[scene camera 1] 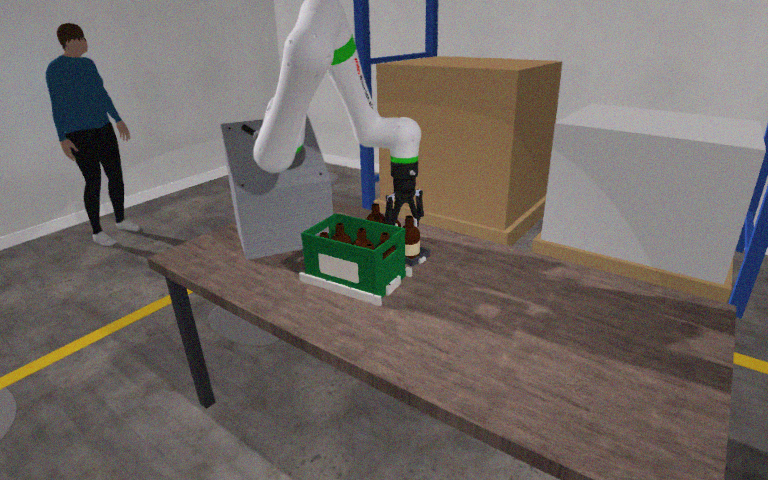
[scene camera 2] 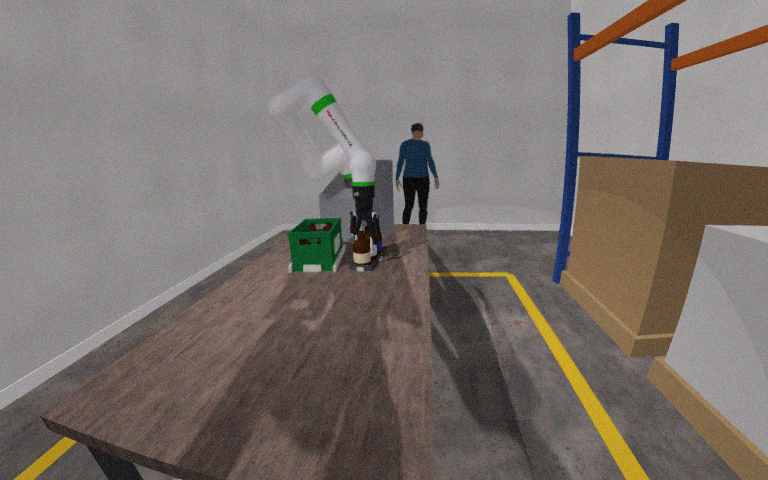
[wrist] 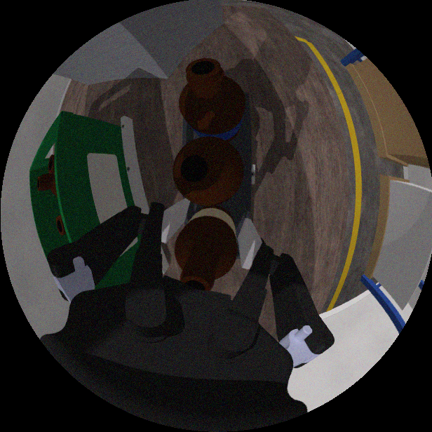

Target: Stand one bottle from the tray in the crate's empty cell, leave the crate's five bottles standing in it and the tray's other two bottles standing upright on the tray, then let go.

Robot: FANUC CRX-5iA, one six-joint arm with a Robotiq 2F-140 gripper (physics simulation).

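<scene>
My gripper [scene camera 1: 404,217] [scene camera 2: 365,229] [wrist: 214,219] points down over the tray, part open and empty. In the wrist view its fingertips show on either side of the cream-labelled brown bottle [scene camera 1: 411,240] [scene camera 2: 361,251] [wrist: 206,250], which they do not grip. The middle bottle [wrist: 215,175] and the blue-labelled bottle [scene camera 1: 376,213] [wrist: 215,100] stand upright in line with it on the dark tray [wrist: 246,145]. The green crate [scene camera 1: 370,271] [scene camera 2: 303,257] [wrist: 90,135] stands beside the tray, with brown bottles [scene camera 1: 339,233] inside. Its walls partly hide them, and I cannot tell which cell is empty.
White strips [scene camera 1: 339,288] edge the crate's base on the wooden table [scene camera 1: 509,350] [scene camera 2: 254,350]. A grey block [scene camera 1: 283,209] stands behind the crate by the arm. A large brown box [scene camera 1: 453,141] and a person [scene camera 1: 84,113] [scene camera 2: 416,164] are beyond the table.
</scene>
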